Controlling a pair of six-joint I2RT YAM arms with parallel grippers.
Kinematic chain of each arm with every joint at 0, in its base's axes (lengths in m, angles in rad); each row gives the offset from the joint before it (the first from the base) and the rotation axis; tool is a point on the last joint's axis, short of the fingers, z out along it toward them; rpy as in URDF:
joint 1: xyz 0 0 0.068 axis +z
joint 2: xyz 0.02 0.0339 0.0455 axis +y
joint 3: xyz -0.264 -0.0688 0 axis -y
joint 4: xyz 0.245 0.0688 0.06 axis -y
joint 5: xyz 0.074 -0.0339 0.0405 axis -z
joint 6: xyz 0.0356 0 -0.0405 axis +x
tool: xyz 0 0 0 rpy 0 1.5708 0
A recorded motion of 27 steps. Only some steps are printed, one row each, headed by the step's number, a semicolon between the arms.
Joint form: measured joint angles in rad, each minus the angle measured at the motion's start. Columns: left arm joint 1, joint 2, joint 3, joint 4, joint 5, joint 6; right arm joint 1, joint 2, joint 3, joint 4, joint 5, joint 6.
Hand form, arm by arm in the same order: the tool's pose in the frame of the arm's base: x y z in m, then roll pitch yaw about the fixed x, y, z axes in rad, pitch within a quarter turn. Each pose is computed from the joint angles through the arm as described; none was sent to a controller.
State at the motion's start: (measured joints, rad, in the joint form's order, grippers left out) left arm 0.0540 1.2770 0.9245 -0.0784 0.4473 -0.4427; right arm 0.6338 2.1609 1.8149 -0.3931 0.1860 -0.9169
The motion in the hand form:
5: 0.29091 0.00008 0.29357 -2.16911 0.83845 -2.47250; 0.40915 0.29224 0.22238 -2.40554 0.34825 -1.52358
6: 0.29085 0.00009 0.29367 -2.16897 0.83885 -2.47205; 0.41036 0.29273 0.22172 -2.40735 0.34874 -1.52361
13: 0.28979 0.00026 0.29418 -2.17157 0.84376 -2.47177; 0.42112 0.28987 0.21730 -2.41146 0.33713 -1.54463
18: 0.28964 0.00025 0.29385 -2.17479 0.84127 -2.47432; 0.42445 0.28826 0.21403 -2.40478 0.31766 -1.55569
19: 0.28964 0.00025 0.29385 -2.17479 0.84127 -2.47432; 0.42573 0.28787 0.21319 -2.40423 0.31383 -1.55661
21: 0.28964 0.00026 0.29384 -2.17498 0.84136 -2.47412; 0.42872 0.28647 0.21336 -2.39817 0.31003 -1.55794
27: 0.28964 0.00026 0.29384 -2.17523 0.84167 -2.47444; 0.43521 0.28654 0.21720 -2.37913 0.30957 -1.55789
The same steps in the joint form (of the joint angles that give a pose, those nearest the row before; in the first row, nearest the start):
5: -0.0008 -0.0004 -0.0004 0.0000 0.0000 0.0000; -0.0023 0.0362 0.0309 -0.0389 -0.0259 -0.0008
6: -0.0008 -0.0007 -0.0004 0.0000 -0.0004 0.0000; -0.0030 0.0424 0.0385 -0.0416 -0.0278 -0.0008
13: -0.0004 -0.0057 -0.0023 -0.0015 -0.0038 0.0034; -0.0195 0.0789 0.0835 -0.0591 -0.0202 -0.0038
18: -0.0004 -0.0057 -0.0023 -0.0050 -0.0038 0.0038; -0.0244 0.0904 0.0904 -0.0588 -0.0004 -0.0118
19: -0.0004 -0.0057 -0.0023 -0.0050 -0.0038 0.0038; -0.0263 0.0950 0.0950 -0.0599 0.0015 -0.0149
21: -0.0004 -0.0057 -0.0023 -0.0049 -0.0042 0.0038; -0.0317 0.1015 0.1052 -0.0599 0.0046 -0.0210
27: -0.0004 -0.0057 -0.0023 -0.0050 -0.0042 0.0042; -0.0381 0.1198 0.1461 -0.0660 0.0114 -0.0290

